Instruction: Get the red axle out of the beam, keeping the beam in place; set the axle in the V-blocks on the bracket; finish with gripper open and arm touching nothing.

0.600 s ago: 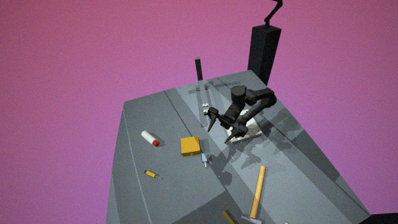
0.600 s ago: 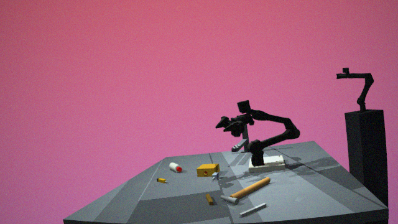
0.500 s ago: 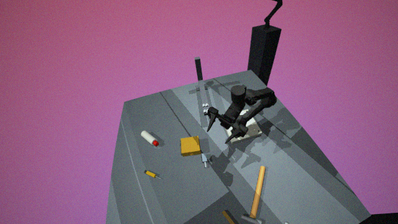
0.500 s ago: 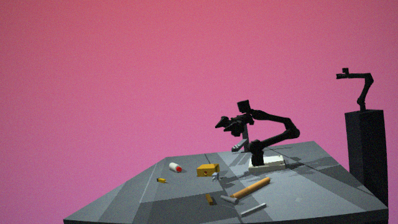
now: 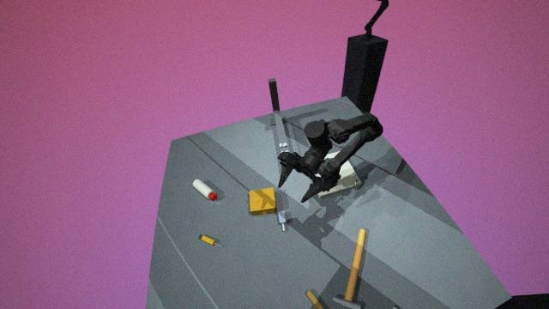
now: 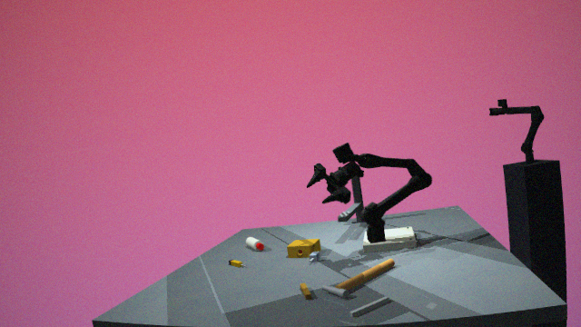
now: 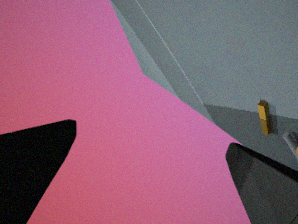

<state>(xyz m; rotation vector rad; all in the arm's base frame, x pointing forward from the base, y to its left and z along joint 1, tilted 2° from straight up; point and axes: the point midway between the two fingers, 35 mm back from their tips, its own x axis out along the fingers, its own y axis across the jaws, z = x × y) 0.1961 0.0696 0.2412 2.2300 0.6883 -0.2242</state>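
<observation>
The small pale block lies 25 cm below my gripper tip, 4 cm ahead of it and 3 cm to the right of it. From my gripper tip the other things lie so: small yellow screwdriver: 35 cm ahead, 25 cm below, 9 cm to the right; then yellow beam: 23 cm below, 15 cm to the right, 7 cm ahead; then grey bar: 46 cm to the left, 25 cm below, 11 cm behind.
</observation>
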